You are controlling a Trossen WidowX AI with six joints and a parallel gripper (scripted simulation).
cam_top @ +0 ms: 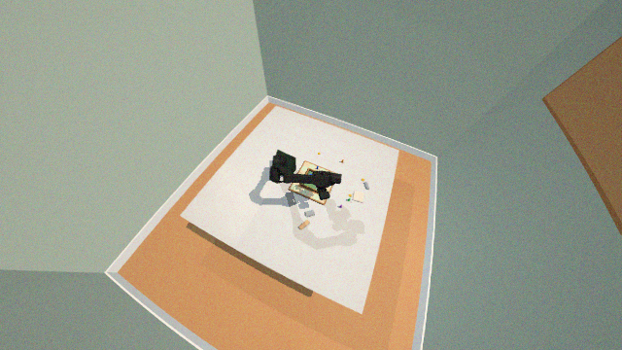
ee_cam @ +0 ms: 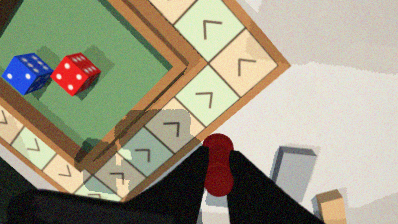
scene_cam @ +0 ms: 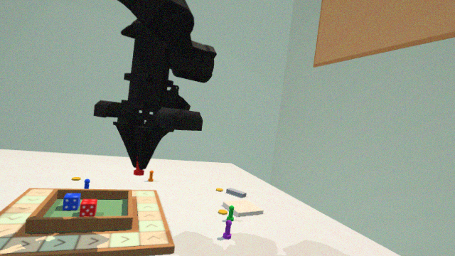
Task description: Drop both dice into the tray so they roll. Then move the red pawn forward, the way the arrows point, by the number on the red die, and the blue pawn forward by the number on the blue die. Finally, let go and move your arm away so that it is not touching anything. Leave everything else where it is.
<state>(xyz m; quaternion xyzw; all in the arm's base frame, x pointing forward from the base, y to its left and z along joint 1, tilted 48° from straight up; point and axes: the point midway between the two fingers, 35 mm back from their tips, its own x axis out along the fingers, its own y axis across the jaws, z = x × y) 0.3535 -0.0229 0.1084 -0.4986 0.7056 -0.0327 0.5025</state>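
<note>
The blue pawn is 110 mm behind my gripper tip, 220 mm to the left of it and 100 mm below it. Round my gripper tip: purple pawn: 170 mm ahead, 20 mm to the left, 110 mm below; then green pawn: 210 mm ahead, 100 mm to the left, 110 mm below; then red pawn: 10 mm above.
</note>
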